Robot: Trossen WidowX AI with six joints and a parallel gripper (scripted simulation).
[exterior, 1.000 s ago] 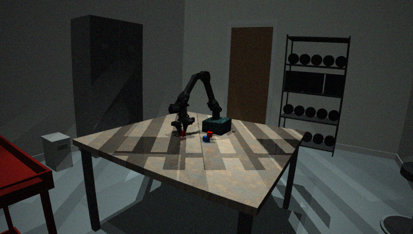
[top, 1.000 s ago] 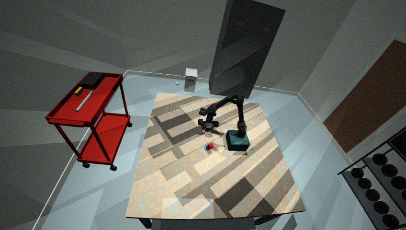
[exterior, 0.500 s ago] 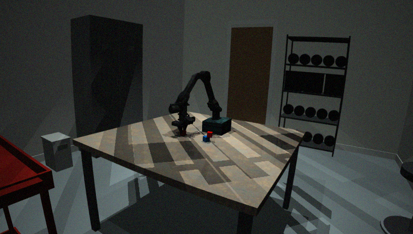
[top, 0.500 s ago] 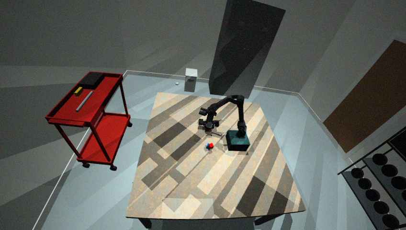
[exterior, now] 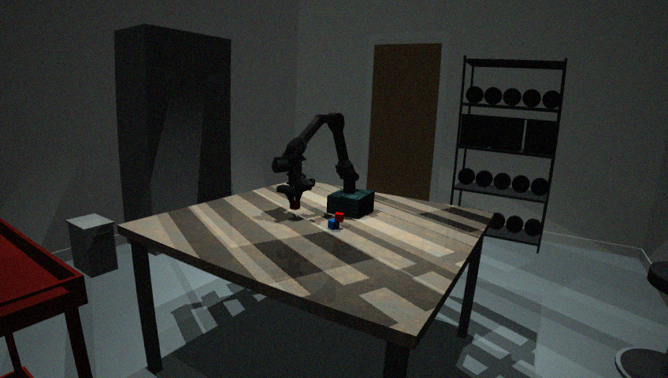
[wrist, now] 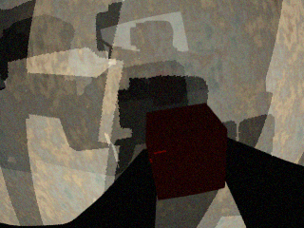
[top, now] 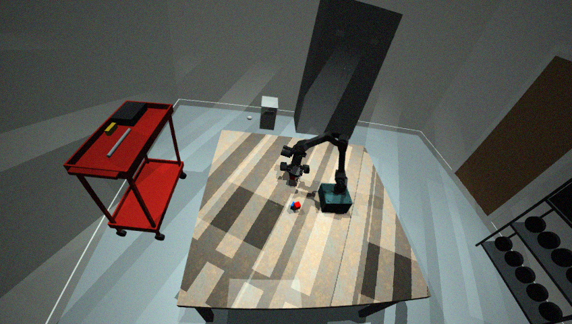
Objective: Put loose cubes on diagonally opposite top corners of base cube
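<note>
My gripper tip is 20 cm to the right of the blue cube, 5 cm above it and 1 cm past it. Round my gripper tip: red cube: right at my gripper tip.
</note>
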